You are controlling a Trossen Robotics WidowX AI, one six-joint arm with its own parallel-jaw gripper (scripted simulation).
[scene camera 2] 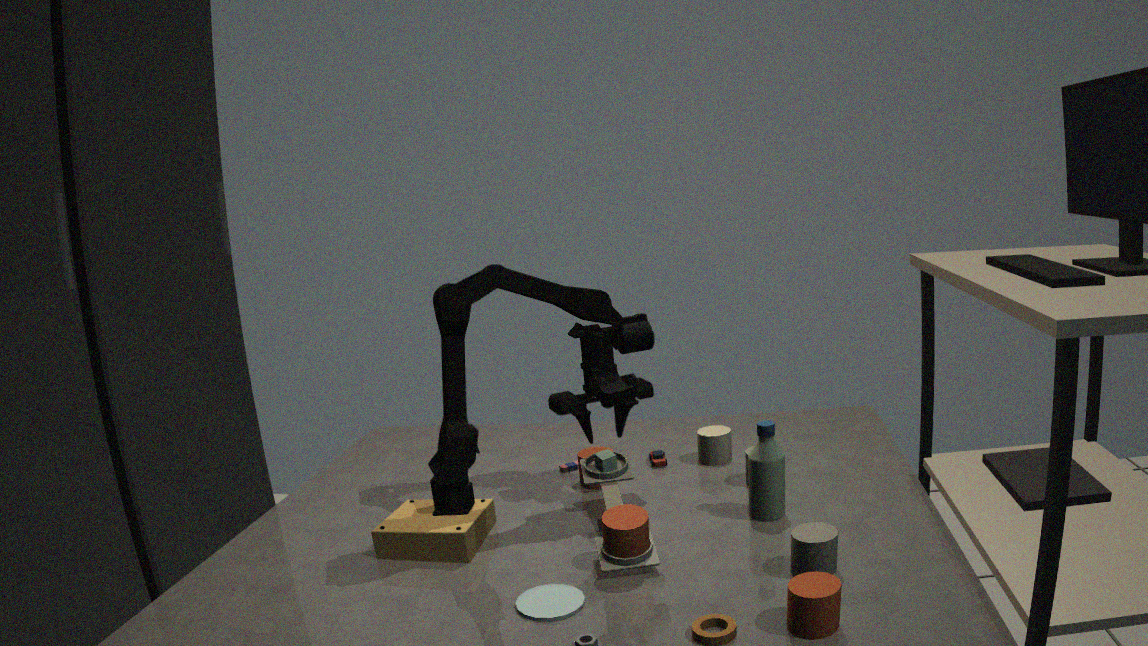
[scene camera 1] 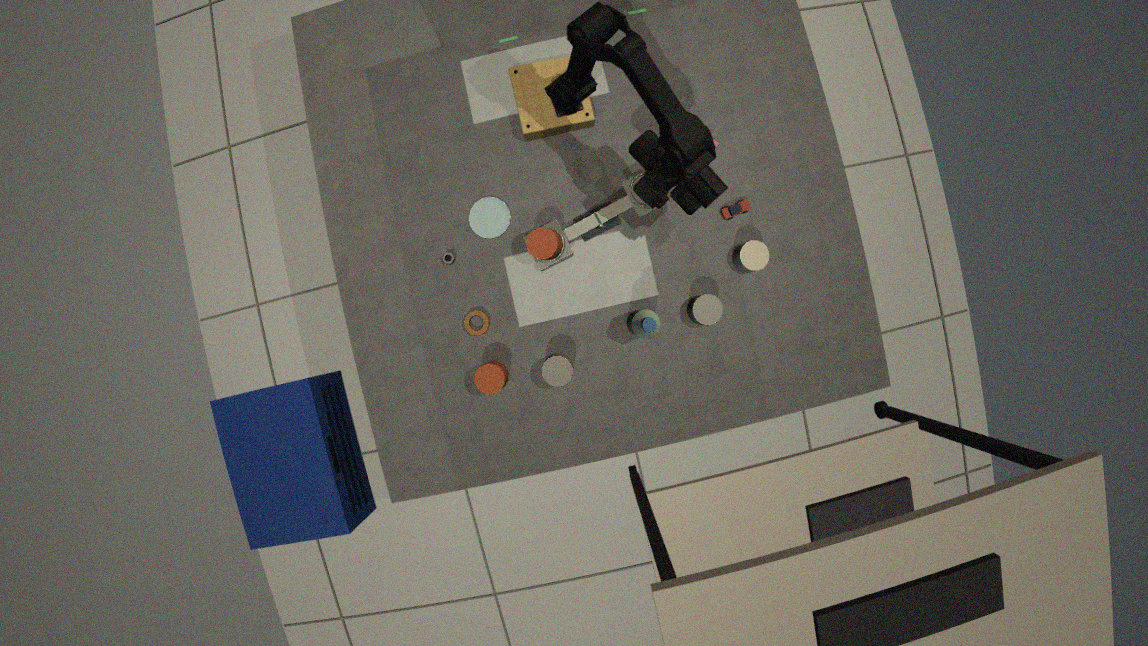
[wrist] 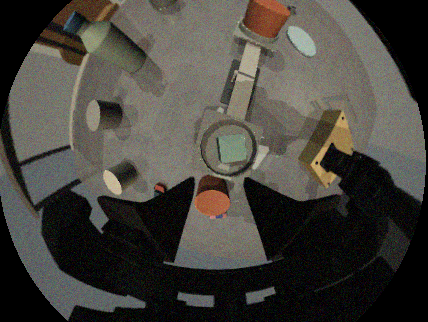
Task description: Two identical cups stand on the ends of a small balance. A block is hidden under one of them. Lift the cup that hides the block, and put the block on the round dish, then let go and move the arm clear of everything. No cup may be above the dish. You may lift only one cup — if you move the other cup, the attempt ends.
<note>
The pictures show: the gripper, a cream cylinder, a balance and a pale round dish.
The gripper shows as well in scene camera 1 and in the wrist view.
</note>
